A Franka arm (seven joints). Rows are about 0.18 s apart.
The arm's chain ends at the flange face. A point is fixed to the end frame.
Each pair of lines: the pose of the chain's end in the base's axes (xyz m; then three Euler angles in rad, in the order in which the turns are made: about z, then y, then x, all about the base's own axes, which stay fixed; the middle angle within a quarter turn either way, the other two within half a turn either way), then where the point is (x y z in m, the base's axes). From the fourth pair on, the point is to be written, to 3 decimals.
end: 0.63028 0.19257 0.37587 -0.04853 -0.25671 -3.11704
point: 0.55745 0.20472 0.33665
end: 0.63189 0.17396 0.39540 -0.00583 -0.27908 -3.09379
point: 0.55871 0.18951 0.35809
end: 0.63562 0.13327 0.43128 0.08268 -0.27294 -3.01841
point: 0.56407 0.15689 0.39506
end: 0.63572 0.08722 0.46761 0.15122 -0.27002 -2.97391
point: 0.566 0.116 0.433
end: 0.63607 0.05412 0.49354 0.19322 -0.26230 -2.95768
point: 0.567 0.086 0.459
